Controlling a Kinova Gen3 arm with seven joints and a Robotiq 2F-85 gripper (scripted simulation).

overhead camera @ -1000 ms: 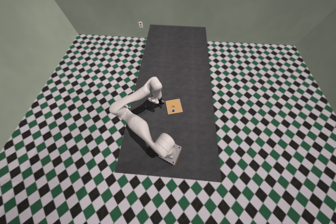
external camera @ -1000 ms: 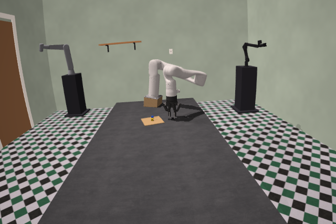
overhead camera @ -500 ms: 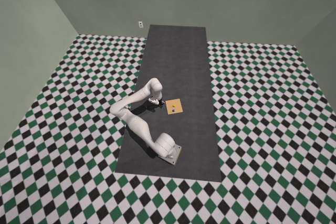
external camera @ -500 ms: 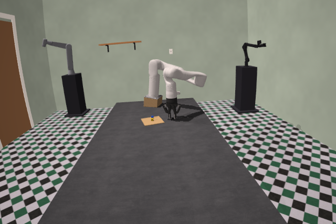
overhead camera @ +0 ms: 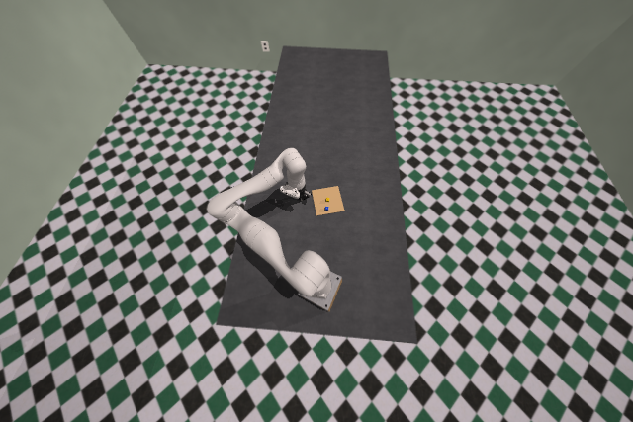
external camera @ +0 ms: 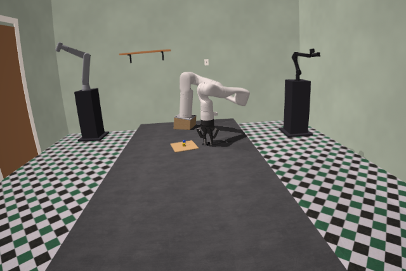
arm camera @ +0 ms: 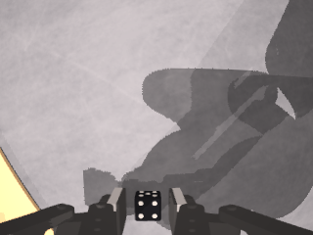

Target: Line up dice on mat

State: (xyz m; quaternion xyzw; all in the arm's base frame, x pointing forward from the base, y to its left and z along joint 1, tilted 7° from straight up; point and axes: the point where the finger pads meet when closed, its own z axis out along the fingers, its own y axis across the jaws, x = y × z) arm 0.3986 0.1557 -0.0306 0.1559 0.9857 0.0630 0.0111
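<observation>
Now: the black die 10 mm below my hand. The rest, counted from my hand: blue die 40 mm behind, 150 mm to the right, 10 mm below; yellow die 150 mm to the right, 10 mm below; tan mat 150 mm to the right, 20 mm below.
</observation>
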